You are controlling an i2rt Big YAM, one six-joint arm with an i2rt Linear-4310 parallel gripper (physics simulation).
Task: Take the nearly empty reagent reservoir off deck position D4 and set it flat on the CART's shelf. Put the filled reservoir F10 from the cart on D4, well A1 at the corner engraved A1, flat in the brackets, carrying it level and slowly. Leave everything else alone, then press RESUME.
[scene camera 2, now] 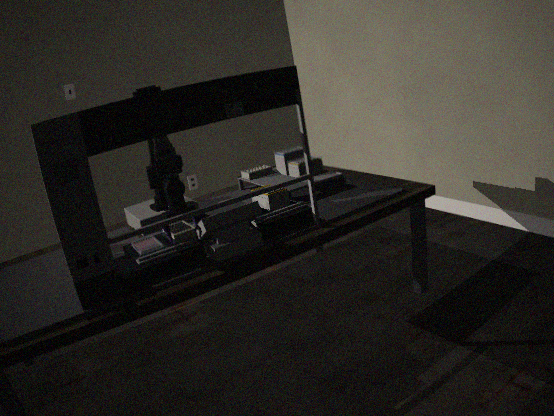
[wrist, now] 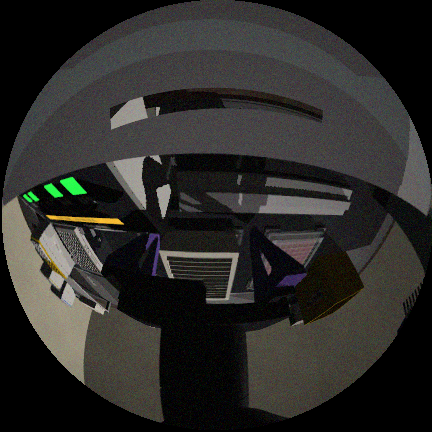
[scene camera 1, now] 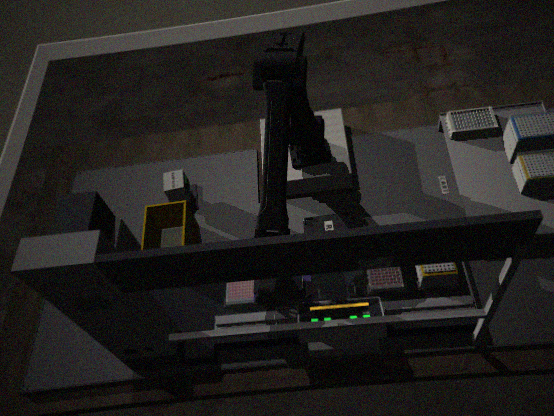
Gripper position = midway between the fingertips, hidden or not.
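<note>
Perforated plate (scene camera 1: 63, 354), also (wrist: 103, 290). Cart (scene camera 1: 486, 183). Gantry beam (scene camera 1: 517, 228). My gripper (wrist: 205, 227).
</note>
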